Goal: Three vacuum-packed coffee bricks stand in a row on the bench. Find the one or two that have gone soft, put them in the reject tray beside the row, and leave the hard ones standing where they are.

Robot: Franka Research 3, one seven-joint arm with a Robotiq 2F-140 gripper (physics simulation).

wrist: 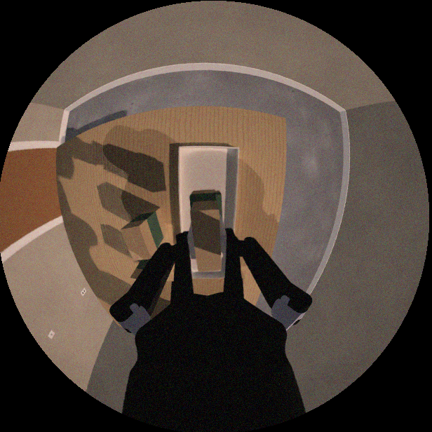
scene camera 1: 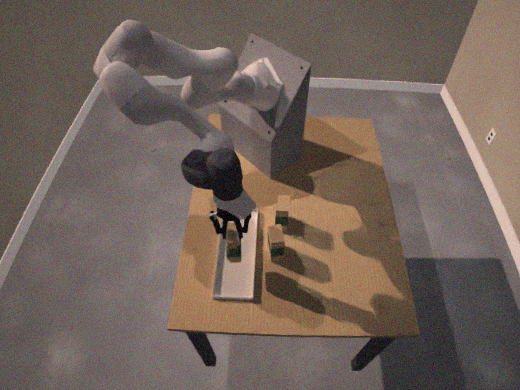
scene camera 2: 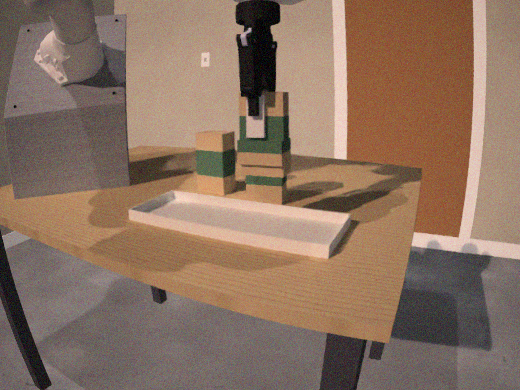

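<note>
My gripper [scene camera 1: 232, 237] [scene camera 2: 255, 125] [wrist: 207, 223] is shut on a tan coffee brick with a green band [scene camera 1: 233, 247] [scene camera 2: 278, 128] [wrist: 206, 215]. It holds the brick upright above the white reject tray [scene camera 1: 237, 285] [scene camera 2: 230, 237] [wrist: 202, 167]. In the second scene view the held brick's lower part looks slightly wider than its upper part. The middle brick [scene camera 1: 276, 241] [scene camera 2: 266, 194] [wrist: 142, 237] stands on the bench beside the tray, partly hidden behind the held one in the second scene view. Another brick [scene camera 1: 282, 210] [scene camera 2: 215, 162] stands nearer the robot base; the gripper mostly hides it in the wrist view.
The wooden bench [scene camera 1: 345, 310] [scene camera 2: 280, 295] [wrist: 260, 135] carries the tray and the standing bricks. The grey pedestal block [scene camera 1: 290, 135] [scene camera 2: 70, 150] under the arm's base stands at the bench's far end. Long shadows fall across the bench beside the bricks.
</note>
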